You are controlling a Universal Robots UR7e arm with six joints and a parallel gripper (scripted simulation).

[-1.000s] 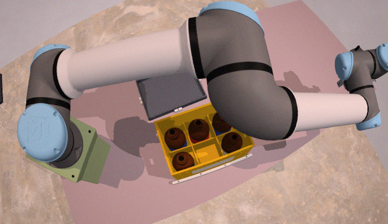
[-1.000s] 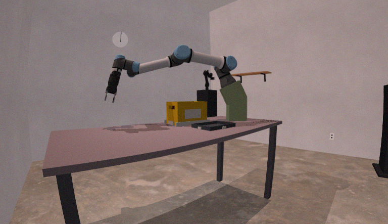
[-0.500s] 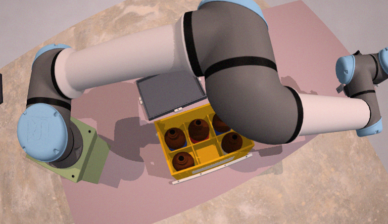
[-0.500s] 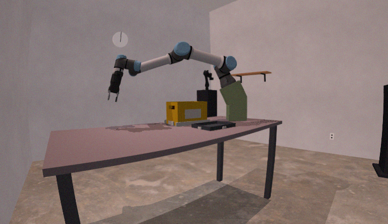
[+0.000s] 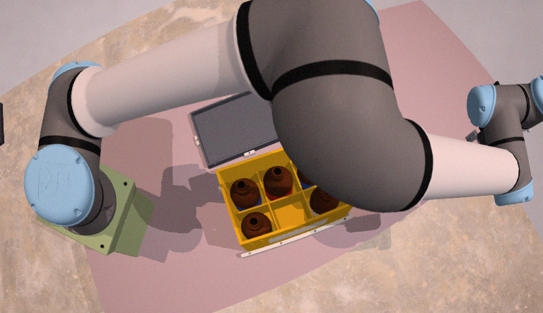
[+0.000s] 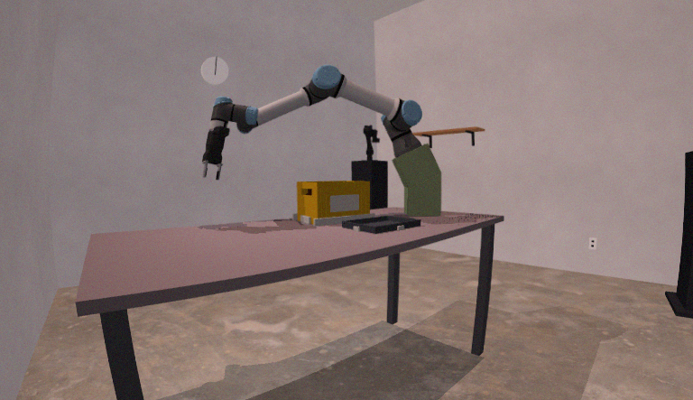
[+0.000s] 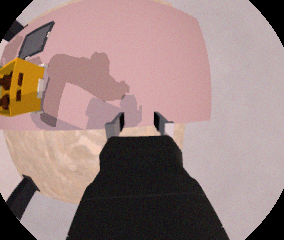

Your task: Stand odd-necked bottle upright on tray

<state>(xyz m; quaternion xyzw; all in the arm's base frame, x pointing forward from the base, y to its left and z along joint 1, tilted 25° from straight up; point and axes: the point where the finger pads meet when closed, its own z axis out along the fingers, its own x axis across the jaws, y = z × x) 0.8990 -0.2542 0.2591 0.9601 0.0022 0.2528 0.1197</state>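
Right now the crate is 510 mm behind my hand, 180 mm to the left of it and 130 mm below it. The rest, counted from my hand: glass bottle 430 mm behind, 130 mm below, 120 mm to the left; dark tray 500 mm behind, 460 mm to the left, 200 mm below.
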